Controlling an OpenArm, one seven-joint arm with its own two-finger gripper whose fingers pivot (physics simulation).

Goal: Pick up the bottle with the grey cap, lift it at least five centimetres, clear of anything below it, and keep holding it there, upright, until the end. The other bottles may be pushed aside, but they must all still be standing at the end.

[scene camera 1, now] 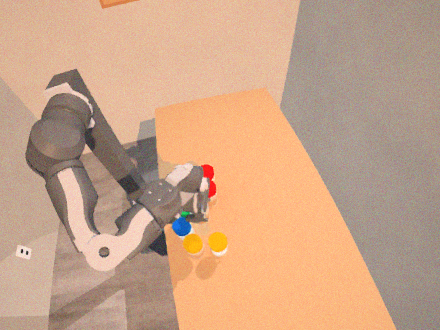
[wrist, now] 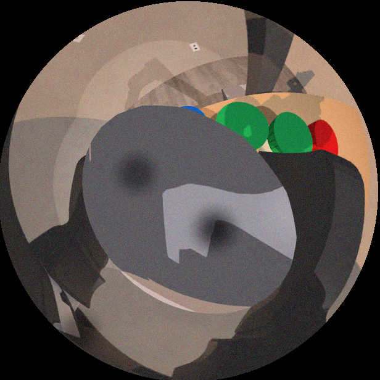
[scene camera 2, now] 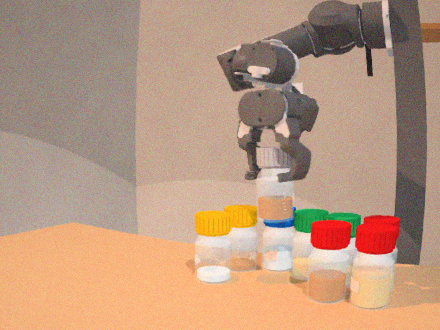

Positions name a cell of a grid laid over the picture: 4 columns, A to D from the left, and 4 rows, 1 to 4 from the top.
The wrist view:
my gripper: C3
grey-capped bottle: C3
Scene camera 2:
my gripper: C3
blue-capped bottle: C3
grey-capped bottle: C3
